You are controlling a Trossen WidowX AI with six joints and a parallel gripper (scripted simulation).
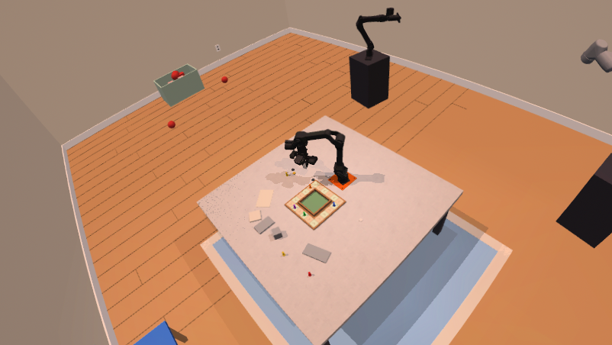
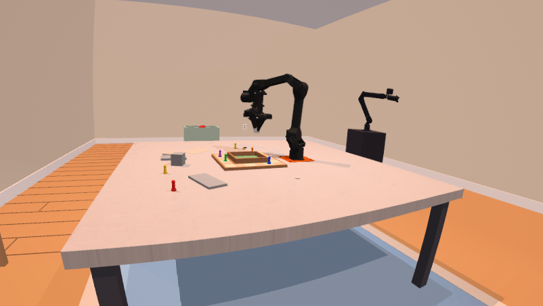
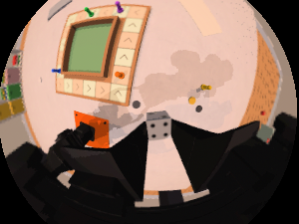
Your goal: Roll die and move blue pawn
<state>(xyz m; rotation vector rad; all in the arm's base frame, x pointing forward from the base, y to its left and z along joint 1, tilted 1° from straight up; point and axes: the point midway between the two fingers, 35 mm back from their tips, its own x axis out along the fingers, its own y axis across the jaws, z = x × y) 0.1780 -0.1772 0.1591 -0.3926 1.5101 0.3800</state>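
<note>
My gripper tip is 320 mm to the right of the blue pawn and 90 mm above it. From my gripper tip the other things lie so: orange pawn (90 mm to the left, 90 mm below, 40 mm ahead); then purple pawn (210 mm ahead, 170 mm to the left, 90 mm below); then green pawn (260 mm to the left, 190 mm ahead, 90 mm below).
</note>
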